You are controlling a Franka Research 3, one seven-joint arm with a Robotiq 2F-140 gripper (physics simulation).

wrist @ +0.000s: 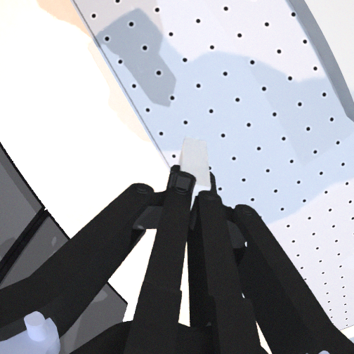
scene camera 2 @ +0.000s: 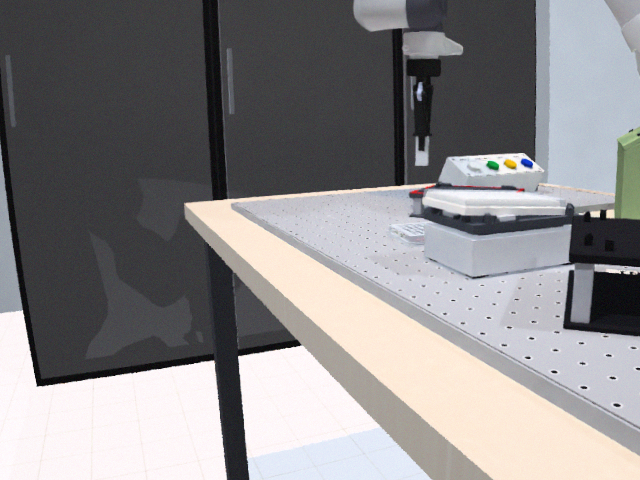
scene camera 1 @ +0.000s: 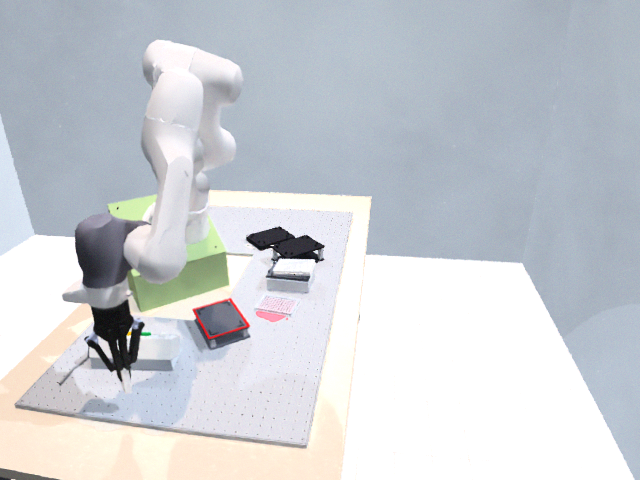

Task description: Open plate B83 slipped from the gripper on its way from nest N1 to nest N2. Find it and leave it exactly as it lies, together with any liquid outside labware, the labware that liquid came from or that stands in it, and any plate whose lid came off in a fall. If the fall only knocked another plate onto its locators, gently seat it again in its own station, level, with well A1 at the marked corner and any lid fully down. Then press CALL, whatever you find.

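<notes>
An open plate with pink wells [scene camera 1: 277, 304] [scene camera 2: 407, 232] lies on the perforated board, with a pink liquid patch [scene camera 1: 270, 315] beside it. A white plate [scene camera 1: 293, 266] [scene camera 2: 491, 200] rests on the dark locator frame of a grey station [scene camera 1: 289, 283] [scene camera 2: 496, 253] and looks slightly tilted. The button box [scene camera 1: 161, 349] [scene camera 2: 462, 178] has white, green, yellow and blue buttons; no CALL label is readable. My gripper [scene camera 1: 126, 383] [scene camera 2: 421, 155] [wrist: 190, 155] is shut, with nothing between its pale fingertips. It hangs above the board, in front of the button box in scene camera 1.
A red-edged dark nest [scene camera 1: 221, 318] stands between the button box and the open plate. Two black platforms [scene camera 1: 269, 237] [scene camera 1: 298, 246] stand beyond the grey station. The green pedestal [scene camera 1: 180, 282] [scene camera 2: 628, 178] carries the arm. A thin grey rod or cable [scene camera 1: 73, 368] lies left of the button box.
</notes>
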